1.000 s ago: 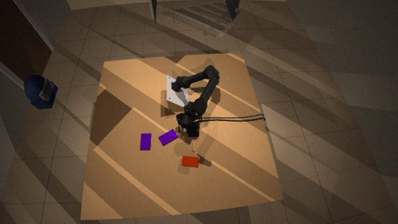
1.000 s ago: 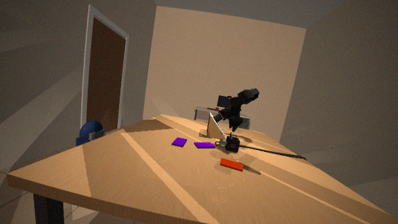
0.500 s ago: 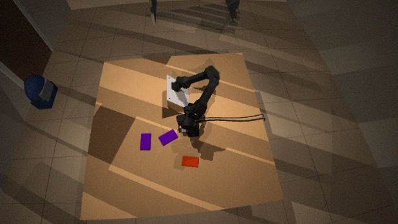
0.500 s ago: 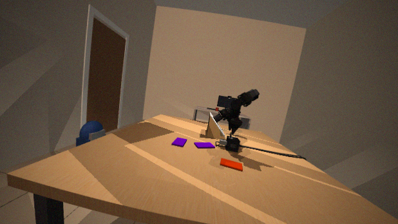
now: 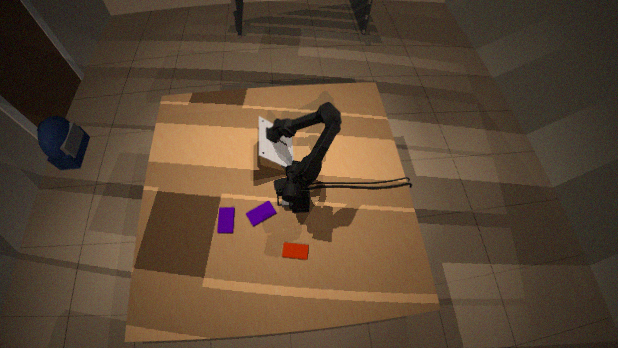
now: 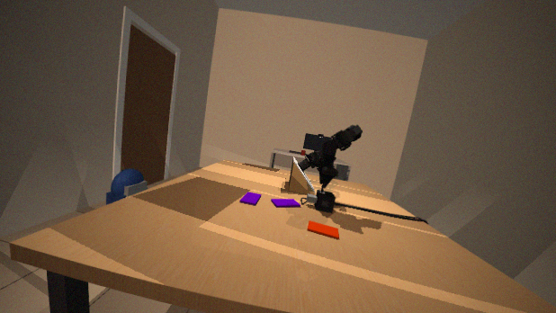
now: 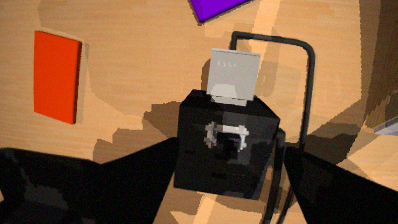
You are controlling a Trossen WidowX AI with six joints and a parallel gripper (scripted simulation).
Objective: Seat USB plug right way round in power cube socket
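The silver USB plug is 20 mm below my gripper tip. The rest, counted from my gripper tip: orange-red block: 220 mm ahead, 100 mm below, 10 mm to the right.
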